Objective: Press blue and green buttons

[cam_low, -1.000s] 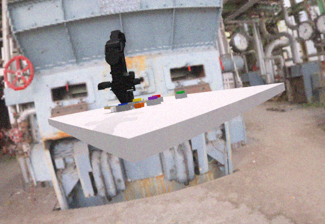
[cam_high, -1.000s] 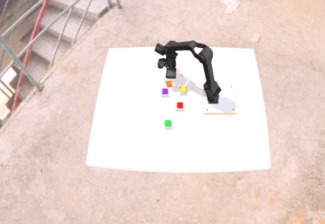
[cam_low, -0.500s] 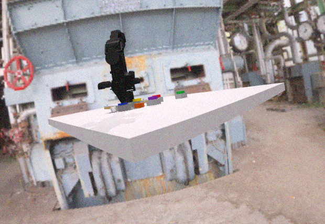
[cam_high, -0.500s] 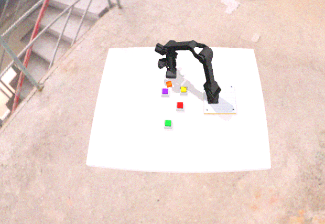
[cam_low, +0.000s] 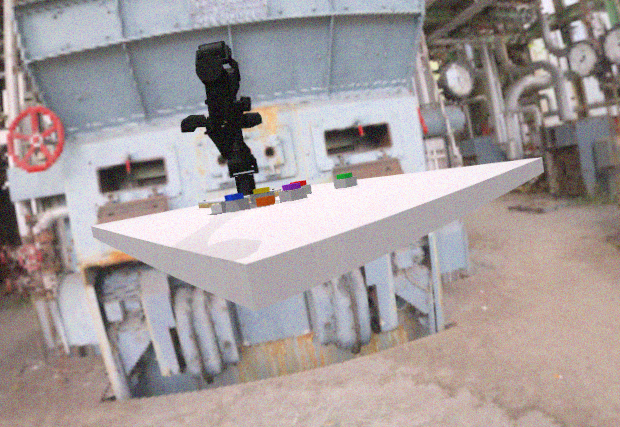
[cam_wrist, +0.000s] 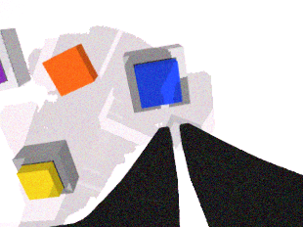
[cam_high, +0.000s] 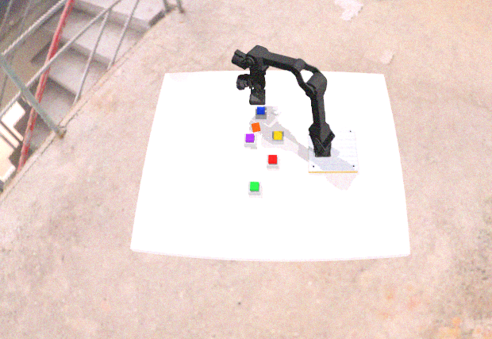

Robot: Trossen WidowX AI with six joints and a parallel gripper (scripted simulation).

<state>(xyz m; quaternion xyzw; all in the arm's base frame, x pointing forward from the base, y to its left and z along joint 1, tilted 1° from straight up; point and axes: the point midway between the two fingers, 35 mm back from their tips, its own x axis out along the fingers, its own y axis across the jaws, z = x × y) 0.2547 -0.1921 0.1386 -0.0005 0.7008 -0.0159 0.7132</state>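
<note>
My gripper tip is 350 mm to the right of the green button, 90 mm above it and 20 mm short of it. Also, from my gripper tip: orange block 110 mm below, 70 mm to the left, 20 mm ahead; then blue button 90 mm below; then purple button 140 mm to the left, 90 mm below, 40 mm ahead.
</note>
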